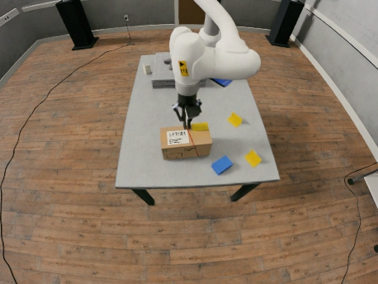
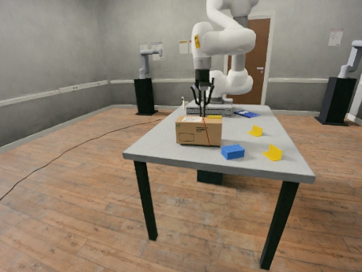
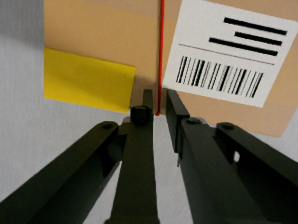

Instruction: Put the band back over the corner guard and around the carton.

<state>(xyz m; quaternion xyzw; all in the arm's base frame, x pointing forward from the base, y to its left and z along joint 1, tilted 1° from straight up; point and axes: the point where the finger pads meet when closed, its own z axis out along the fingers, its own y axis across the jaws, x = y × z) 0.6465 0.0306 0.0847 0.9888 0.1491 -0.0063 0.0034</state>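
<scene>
Right now the yellow corner guard is 10 mm behind my hand, 70 mm to the left of it and 40 mm below it. The rest, counted from my hand: brown carton (50 mm ahead, 10 mm to the right, 100 mm below); then blue block (160 mm ahead, 180 mm to the left, 150 mm below).
</scene>
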